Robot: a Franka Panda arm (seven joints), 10 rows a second.
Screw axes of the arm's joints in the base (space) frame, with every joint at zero. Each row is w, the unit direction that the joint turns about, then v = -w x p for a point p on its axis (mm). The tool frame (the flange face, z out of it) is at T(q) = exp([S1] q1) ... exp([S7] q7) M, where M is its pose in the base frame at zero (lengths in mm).
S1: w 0 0 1 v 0 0 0
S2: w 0 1 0 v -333 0 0
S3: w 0 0 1 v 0 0 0
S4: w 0 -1 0 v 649 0 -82.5
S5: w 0 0 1 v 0 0 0
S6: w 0 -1 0 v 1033 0 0
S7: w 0 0 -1 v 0 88 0
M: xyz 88 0 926 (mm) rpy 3.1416 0 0 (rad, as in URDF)
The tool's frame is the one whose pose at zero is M.
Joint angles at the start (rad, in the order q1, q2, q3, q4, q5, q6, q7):
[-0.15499, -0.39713, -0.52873, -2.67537, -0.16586, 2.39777, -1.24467]
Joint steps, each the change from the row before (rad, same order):
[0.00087, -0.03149, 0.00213, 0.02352, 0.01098, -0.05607, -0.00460]
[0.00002, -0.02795, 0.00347, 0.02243, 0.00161, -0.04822, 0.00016]
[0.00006, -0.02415, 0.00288, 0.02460, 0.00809, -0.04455, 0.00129]
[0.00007, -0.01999, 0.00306, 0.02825, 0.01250, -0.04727, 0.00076]
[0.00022, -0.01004, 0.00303, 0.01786, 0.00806, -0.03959, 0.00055]
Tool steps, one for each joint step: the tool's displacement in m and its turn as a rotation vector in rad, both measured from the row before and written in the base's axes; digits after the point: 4 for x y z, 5 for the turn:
[-0.0004, -0.0014, 0.0159, 0.01598, -0.00526, 0.00012]
[-0.0005, -0.0013, 0.0152, 0.00702, -0.00438, 0.00180]
[-0.0005, -0.0018, 0.0153, 0.00975, -0.00795, -0.00413]
[-0.0005, -0.0020, 0.0155, 0.01331, -0.00640, -0.00566]
[-0.0009, -0.0001, 0.0082, 0.01370, 0.00655, -0.00085]

